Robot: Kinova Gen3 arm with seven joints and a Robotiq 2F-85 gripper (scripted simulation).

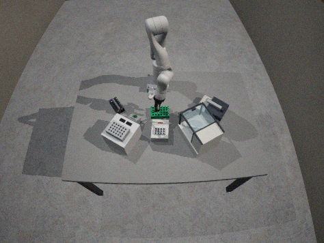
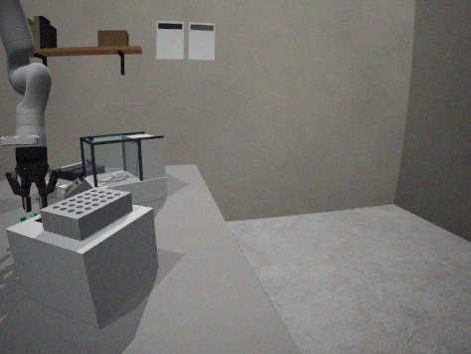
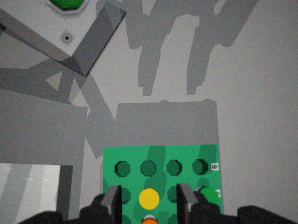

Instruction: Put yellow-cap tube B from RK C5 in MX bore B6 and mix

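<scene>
Right now my hand is 1 cm past the green tube rack, 2 cm to the right of it and 7 cm above it. Round my hand: dry block: 14 cm ahead, 3 cm to the left, 5 cm below; then dark magnet block: 7 cm behind, 29 cm to the right, 7 cm below; then green start key: 6 cm ahead, 14 cm to the right, 2 cm below.
</scene>
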